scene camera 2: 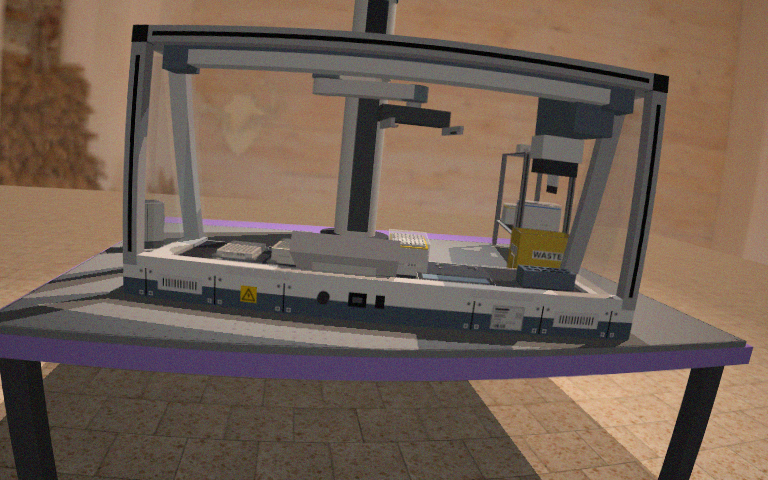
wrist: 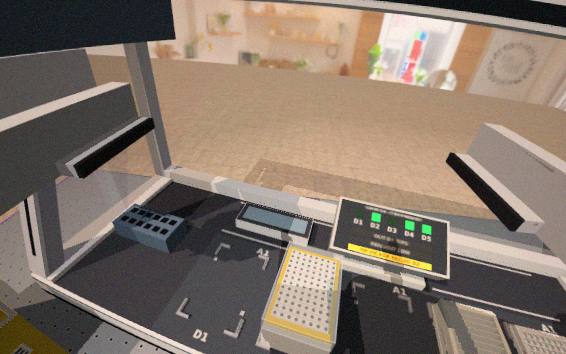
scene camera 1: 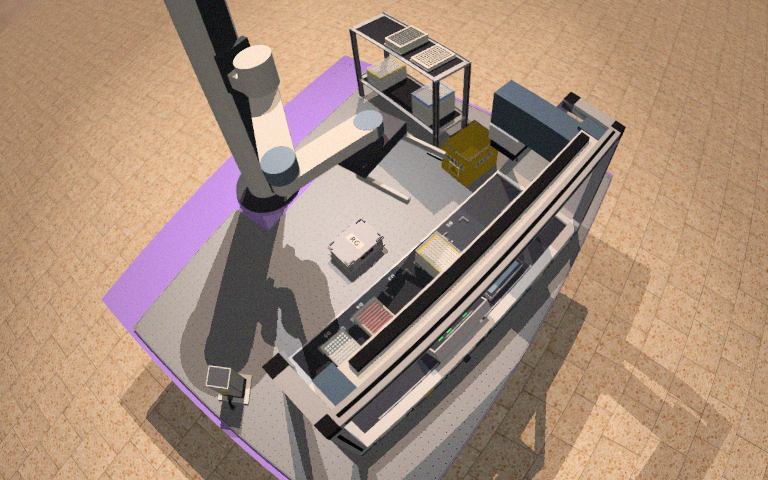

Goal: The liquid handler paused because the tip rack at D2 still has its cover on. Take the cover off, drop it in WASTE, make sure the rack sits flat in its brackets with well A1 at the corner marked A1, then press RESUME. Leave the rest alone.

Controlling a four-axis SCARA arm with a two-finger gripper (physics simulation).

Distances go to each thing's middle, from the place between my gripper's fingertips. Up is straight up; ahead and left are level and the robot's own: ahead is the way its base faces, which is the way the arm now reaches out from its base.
Labels:
Right now my hand is 310 mm above the dark tube block (wrist: 162, 236), 260 mm to the right of it and 180 mm short of it. The rest, counted from my hand: yellow WASTE bin (scene camera 1: 469, 155): 380 mm to the left, 310 mm below, 70 mm behind.

